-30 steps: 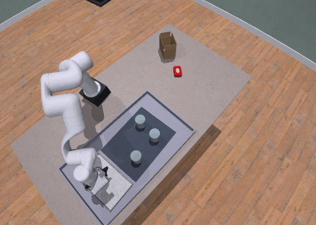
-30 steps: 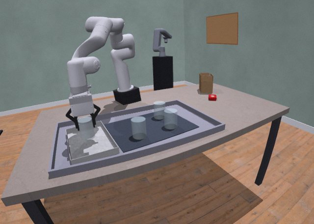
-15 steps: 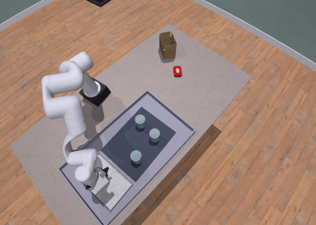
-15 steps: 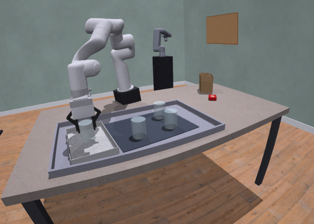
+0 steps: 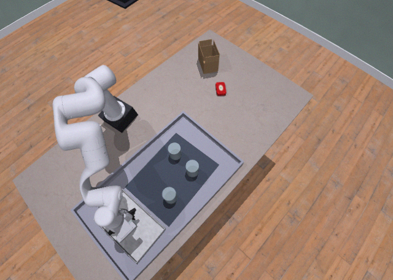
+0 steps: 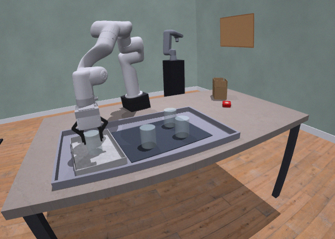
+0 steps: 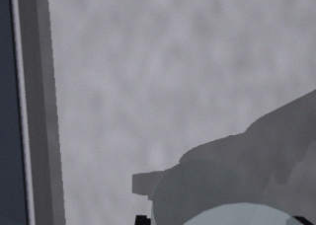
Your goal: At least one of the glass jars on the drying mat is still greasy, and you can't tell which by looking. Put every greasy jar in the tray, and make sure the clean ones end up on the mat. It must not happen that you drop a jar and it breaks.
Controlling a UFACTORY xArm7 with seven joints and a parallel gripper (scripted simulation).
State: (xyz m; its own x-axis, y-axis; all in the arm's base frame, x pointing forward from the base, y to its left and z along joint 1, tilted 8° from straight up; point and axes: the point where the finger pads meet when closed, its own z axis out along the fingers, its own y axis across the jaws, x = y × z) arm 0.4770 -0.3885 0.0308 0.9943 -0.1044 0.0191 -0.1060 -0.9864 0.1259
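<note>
Right now my hand is 60 mm above the white tray. From my hand the other things lie so: dark drying mat: 320 mm to the left, 60 mm below, 10 mm ahead; then small red object: 950 mm to the left, 100 mm behind, 50 mm below.
</note>
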